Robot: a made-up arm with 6 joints. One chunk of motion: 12 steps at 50 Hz.
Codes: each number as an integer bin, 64 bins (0 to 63) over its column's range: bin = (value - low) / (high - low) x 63, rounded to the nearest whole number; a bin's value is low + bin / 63 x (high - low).
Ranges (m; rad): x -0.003..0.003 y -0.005..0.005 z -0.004..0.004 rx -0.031..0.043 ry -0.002..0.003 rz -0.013..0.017
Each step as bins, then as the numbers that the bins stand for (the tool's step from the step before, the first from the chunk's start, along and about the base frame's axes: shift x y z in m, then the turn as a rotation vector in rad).
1 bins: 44 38 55 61 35 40
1 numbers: 0.00119 0.00103 0.00298 0.04065 0.00078 0.00605
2 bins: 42 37 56 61 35 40
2 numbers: 0.00100 0.00087 0.00311 0.04065 0.00078 0.00605
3 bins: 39 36 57 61 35 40
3 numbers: 0.00071 0.00071 0.00324 0.04065 0.00078 0.00605
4 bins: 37 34 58 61 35 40
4 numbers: 0.00052 0.00040 0.00337 0.04065 0.00078 0.00605
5 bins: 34 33 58 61 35 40
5 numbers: 0.00024 0.00024 0.00337 0.04065 0.00078 0.00605
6 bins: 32 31 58 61 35 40
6 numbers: 0.00005 -0.00008 0.00337 0.04065 0.00078 0.00605
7 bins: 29 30 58 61 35 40
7 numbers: -0.00024 -0.00024 0.00337 0.04065 0.00078 0.00605
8 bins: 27 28 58 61 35 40
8 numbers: -0.00043 -0.00056 0.00337 0.04065 0.00078 0.00605
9 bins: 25 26 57 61 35 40
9 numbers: -0.00062 -0.00087 0.00324 0.04065 0.00078 0.00605
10 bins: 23 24 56 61 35 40
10 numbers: -0.00081 -0.00119 0.00311 0.04065 0.00078 0.00605
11 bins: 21 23 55 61 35 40
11 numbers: -0.00100 -0.00135 0.00298 0.04065 0.00078 0.00605
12 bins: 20 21 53 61 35 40
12 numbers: -0.00110 -0.00167 0.00273 0.04065 0.00078 0.00605
